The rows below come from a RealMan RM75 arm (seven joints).
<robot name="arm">
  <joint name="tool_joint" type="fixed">
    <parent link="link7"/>
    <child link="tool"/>
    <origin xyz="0 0 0"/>
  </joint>
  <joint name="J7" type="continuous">
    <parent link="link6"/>
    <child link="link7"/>
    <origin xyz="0 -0.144 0" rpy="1.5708 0 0"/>
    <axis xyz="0 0 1"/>
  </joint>
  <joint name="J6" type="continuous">
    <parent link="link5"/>
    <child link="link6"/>
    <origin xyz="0 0 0" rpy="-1.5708 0 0"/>
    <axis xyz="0 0 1"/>
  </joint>
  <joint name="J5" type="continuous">
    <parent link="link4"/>
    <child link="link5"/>
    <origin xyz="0 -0.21 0" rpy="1.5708 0 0"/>
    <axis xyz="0 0 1"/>
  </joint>
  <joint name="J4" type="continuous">
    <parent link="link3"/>
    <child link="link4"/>
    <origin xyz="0 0 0" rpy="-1.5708 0 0"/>
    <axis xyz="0 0 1"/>
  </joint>
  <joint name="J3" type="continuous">
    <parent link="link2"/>
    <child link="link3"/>
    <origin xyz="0 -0.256 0" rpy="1.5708 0 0"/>
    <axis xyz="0 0 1"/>
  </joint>
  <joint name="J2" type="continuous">
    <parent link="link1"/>
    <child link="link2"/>
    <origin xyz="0 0 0" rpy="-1.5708 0 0"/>
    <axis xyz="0 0 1"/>
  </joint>
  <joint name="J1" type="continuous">
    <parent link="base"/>
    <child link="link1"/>
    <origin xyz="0 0 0.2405"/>
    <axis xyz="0 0 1"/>
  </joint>
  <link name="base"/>
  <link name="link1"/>
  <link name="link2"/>
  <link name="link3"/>
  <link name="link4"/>
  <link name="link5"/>
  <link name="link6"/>
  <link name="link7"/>
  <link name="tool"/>
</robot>
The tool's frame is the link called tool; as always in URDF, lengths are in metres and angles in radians. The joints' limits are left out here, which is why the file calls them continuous.
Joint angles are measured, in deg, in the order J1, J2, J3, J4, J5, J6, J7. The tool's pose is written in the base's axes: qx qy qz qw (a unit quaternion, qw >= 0); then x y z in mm. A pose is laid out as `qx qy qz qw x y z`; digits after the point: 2 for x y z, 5 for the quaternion.
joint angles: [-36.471 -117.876 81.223 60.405 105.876 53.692 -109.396]
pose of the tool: -0.94985 -0.14884 -0.15623 0.22633 -125.87 410.48 -25.28
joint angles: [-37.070 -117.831 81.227 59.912 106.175 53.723 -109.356]
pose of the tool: -0.95112 -0.14622 -0.15289 0.22497 -124.59 411.73 -26.35
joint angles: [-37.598 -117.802 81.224 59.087 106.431 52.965 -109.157]
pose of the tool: -0.95061 -0.14600 -0.14955 0.22948 -125.26 414.40 -27.30
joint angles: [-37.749 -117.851 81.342 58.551 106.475 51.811 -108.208]
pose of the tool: -0.94969 -0.14107 -0.14706 0.23783 -126.55 416.65 -27.92
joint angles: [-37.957 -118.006 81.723 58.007 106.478 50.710 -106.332]
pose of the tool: -0.95066 -0.12728 -0.14221 0.24457 -126.78 417.99 -30.27
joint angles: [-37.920 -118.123 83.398 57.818 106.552 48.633 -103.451]
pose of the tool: -0.95306 -0.09917 -0.13071 0.25449 -126.41 418.16 -35.30
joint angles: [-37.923 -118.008 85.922 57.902 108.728 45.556 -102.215]
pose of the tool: -0.95446 -0.06985 -0.10444 0.27058 -128.37 419.57 -40.72
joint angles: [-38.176 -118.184 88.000 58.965 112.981 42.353 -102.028]
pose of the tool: -0.95273 -0.03222 -0.07512 0.29263 -125.69 422.64 -43.72
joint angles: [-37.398 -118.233 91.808 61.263 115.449 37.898 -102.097]
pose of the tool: -0.94684 0.00619 -0.06123 0.31576 -118.63 421.55 -47.69
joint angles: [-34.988 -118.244 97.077 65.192 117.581 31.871 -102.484]
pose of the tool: -0.93569 0.04623 -0.05878 0.34480 -110.35 414.56 -51.80
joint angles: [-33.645 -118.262 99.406 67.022 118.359 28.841 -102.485]
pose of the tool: -0.92898 0.06271 -0.06149 0.35956 -106.75 410.52 -53.04
